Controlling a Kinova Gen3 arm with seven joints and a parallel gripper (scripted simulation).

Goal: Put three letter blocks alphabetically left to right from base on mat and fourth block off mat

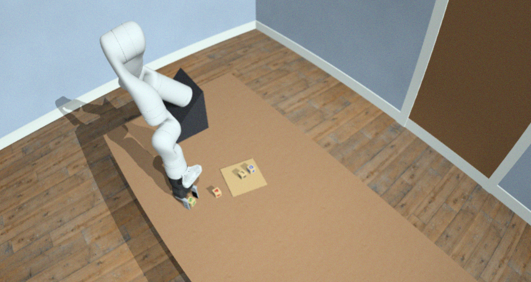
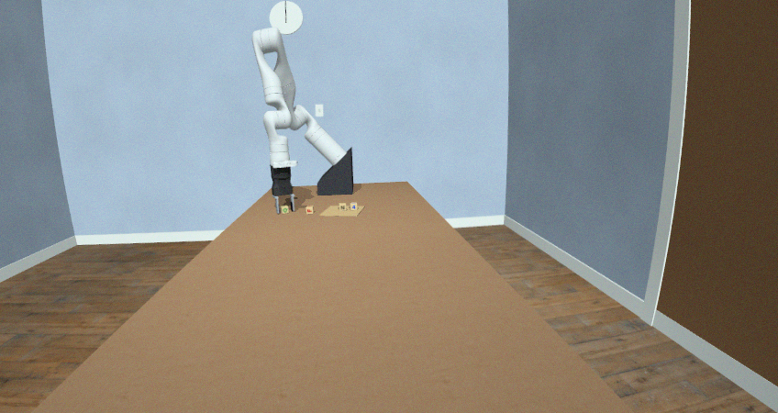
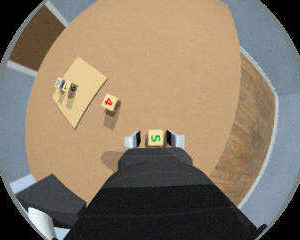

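Right now my hand is 220 mm to the right of the tan mat and 20 mm above it.
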